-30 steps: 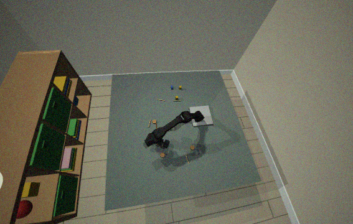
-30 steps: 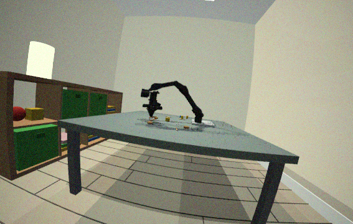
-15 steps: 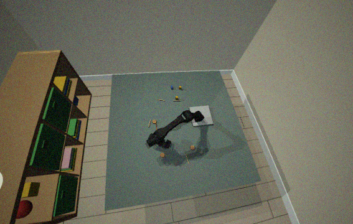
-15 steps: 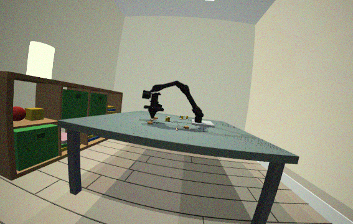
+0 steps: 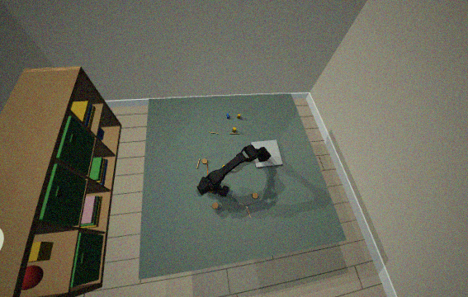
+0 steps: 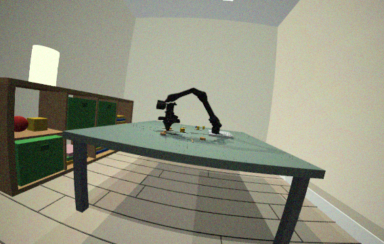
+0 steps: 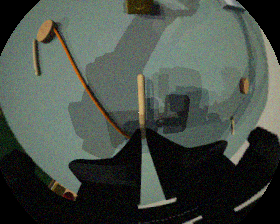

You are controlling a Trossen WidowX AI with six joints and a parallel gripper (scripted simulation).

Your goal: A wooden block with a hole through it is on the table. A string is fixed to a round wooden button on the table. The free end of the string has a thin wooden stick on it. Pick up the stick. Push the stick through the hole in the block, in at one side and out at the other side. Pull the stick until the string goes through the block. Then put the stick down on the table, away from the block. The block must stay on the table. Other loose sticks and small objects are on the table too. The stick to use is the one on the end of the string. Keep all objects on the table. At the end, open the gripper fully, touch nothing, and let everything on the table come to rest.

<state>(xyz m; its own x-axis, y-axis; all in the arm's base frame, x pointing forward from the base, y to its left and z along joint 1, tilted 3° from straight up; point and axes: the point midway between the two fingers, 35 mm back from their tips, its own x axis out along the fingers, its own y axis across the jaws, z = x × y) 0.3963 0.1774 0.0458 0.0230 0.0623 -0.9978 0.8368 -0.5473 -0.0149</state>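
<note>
Now: gripper tip 100 mm past the yellow block and 150 mm to the left of it. Round my gripper tip: round wooden button 30 mm ahead, 220 mm to the right, 10 mm below.
</note>
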